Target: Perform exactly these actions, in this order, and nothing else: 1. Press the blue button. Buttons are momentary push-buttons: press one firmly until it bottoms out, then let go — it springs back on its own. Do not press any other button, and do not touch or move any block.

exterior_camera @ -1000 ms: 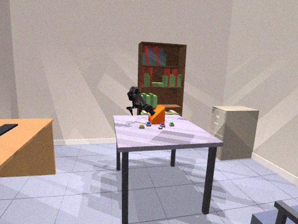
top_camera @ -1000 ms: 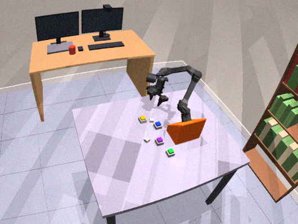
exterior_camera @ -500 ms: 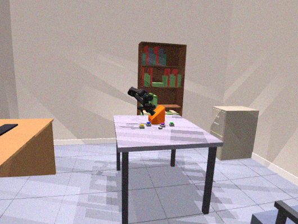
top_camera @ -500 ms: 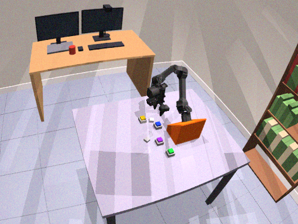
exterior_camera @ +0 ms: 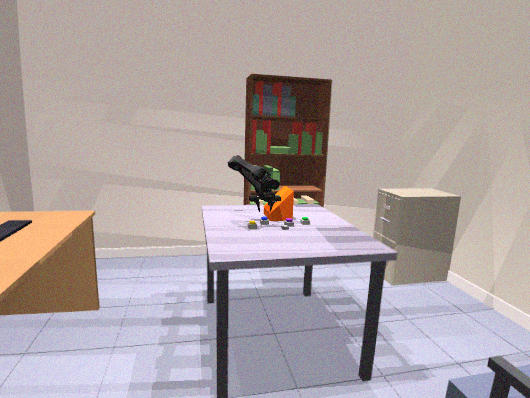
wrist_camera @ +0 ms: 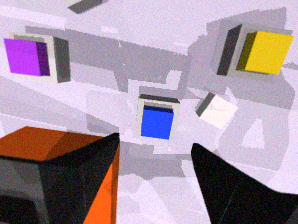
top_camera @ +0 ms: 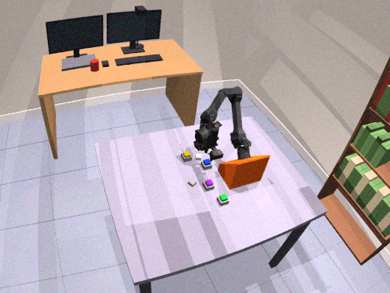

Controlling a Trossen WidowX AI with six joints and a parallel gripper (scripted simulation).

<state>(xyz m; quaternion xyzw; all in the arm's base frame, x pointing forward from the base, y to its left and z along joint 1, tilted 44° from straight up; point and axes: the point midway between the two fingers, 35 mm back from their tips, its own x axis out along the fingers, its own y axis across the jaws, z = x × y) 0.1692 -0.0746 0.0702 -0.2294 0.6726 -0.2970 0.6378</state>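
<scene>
The blue button lies 4 cm below my gripper tip. Round my gripper tip: yellow button (8 cm ahead, 10 cm to the right, 4 cm below); then small white block (1 cm ahead, 7 cm to the right, 6 cm below); then purple button (6 cm ahead, 14 cm to the left, 4 cm below).
</scene>
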